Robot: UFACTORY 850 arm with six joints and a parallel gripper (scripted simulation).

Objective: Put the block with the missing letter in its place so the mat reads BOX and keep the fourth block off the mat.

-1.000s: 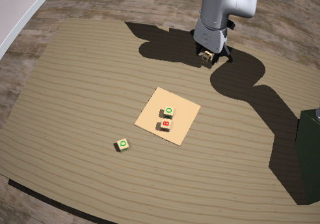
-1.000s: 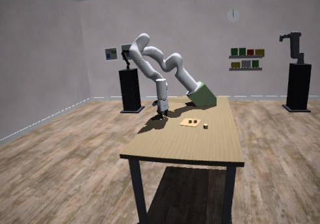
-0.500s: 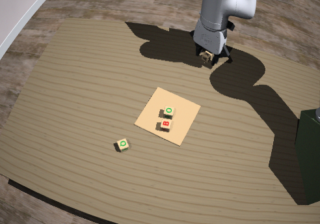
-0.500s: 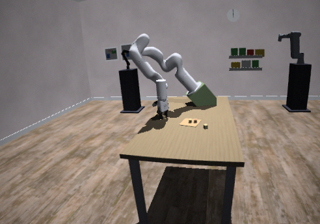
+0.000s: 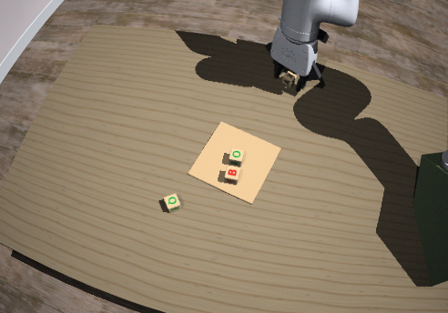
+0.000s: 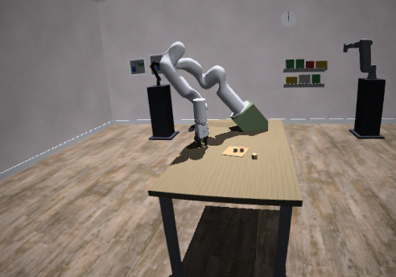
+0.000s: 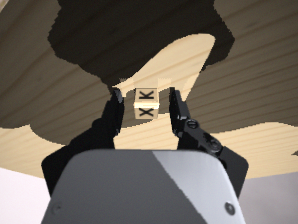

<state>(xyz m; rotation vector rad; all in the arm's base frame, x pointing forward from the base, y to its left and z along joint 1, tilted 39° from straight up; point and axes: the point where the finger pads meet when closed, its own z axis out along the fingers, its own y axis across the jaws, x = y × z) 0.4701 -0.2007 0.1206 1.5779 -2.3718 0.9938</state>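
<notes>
My gripper is now 10 mm above the x block. Round my hand: tan mat: 240 mm to the left, 80 mm ahead, 20 mm below; green O block: 360 mm to the left, 180 mm ahead, 10 mm below.
</notes>
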